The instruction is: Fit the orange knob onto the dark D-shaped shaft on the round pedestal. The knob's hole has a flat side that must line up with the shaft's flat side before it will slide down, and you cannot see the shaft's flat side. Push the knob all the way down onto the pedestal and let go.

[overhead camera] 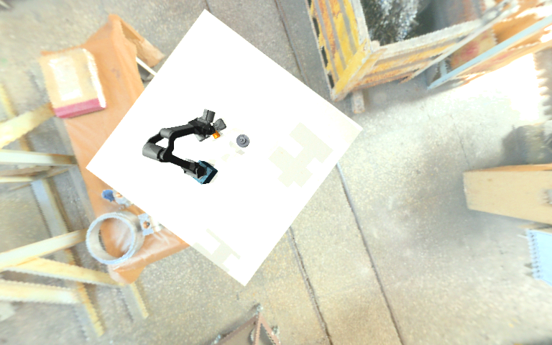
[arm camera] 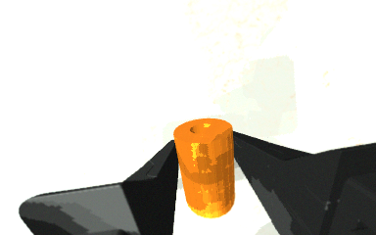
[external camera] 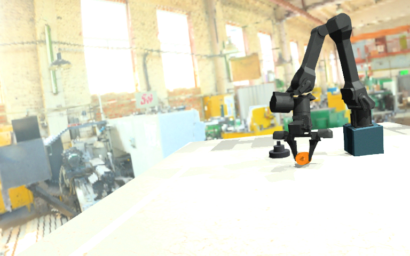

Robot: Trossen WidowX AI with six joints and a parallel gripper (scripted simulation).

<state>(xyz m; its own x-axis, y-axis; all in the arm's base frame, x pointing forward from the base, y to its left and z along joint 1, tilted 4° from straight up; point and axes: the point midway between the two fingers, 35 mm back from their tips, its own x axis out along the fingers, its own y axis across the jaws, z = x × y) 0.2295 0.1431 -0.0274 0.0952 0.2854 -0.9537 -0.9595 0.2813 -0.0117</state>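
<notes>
Right now my gripper tip is 20 mm to the left of the orange knob and 10 mm below it. From my gripper tip the other things lie so: round pedestal (180 mm to the right, 80 mm ahead, 10 mm above).
</notes>
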